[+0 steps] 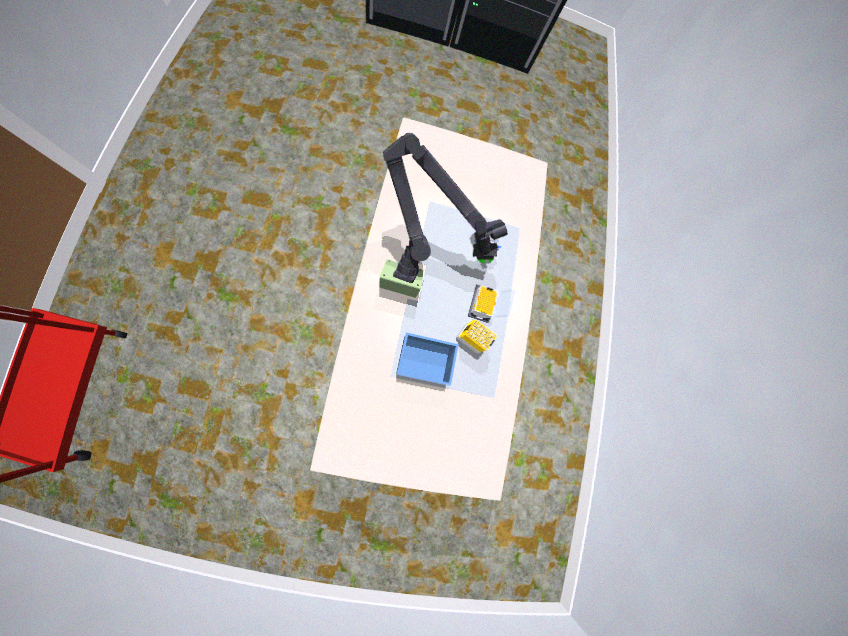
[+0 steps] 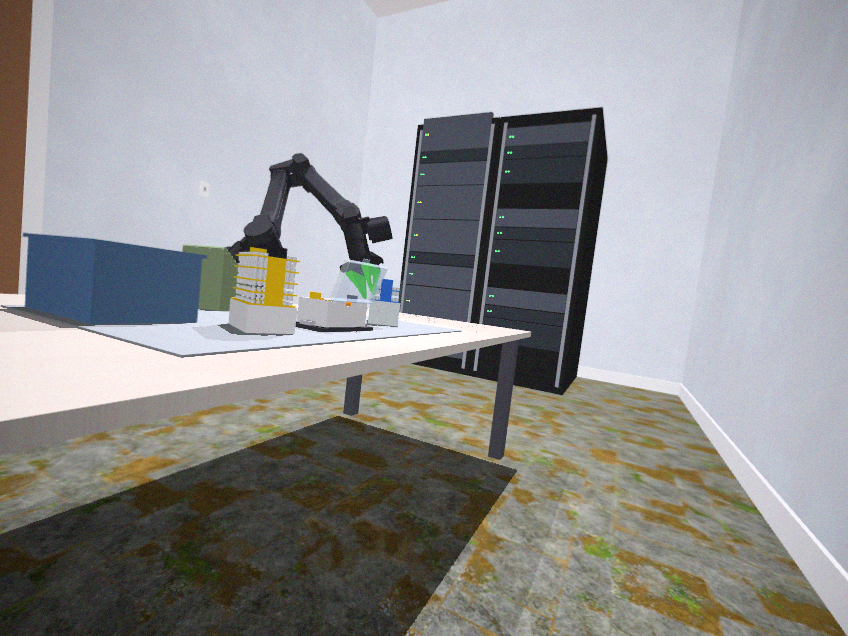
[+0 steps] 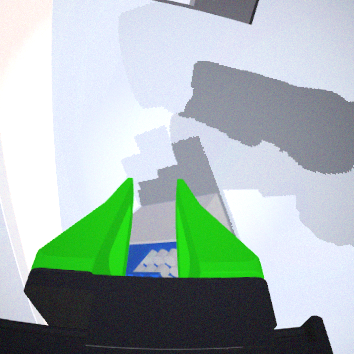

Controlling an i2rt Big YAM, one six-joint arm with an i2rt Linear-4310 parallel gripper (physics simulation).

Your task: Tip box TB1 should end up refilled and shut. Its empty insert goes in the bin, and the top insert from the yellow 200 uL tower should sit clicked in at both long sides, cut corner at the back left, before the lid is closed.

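My gripper point(image 1: 485, 256) point(image 2: 361, 278) point(image 3: 154, 186) hangs at the back of the mat, just over a grey tip box with a blue insert point(image 2: 385, 308) point(image 3: 140, 258). Its green fingers are drawn close together, and I see nothing held between them. That box's clear lid point(image 2: 345, 285) stands tilted up around the fingers. A second tip box with a yellow insert point(image 1: 485, 300) point(image 2: 329, 312) stands in front of it. The yellow 200 uL tower point(image 1: 477, 336) point(image 2: 264, 284) stands nearer still. The blue bin point(image 1: 408, 361) point(image 2: 150, 284) sits to the left of the tower.
All of these stand on a pale blue mat point(image 1: 441, 297) point(image 2: 188, 337) on the white table point(image 1: 409, 442) point(image 2: 295, 362). The arm's green base block point(image 1: 399, 287) point(image 2: 216, 278) is at the table's left edge. Black server racks point(image 1: 485, 25) point(image 2: 510, 253) stand behind the table.
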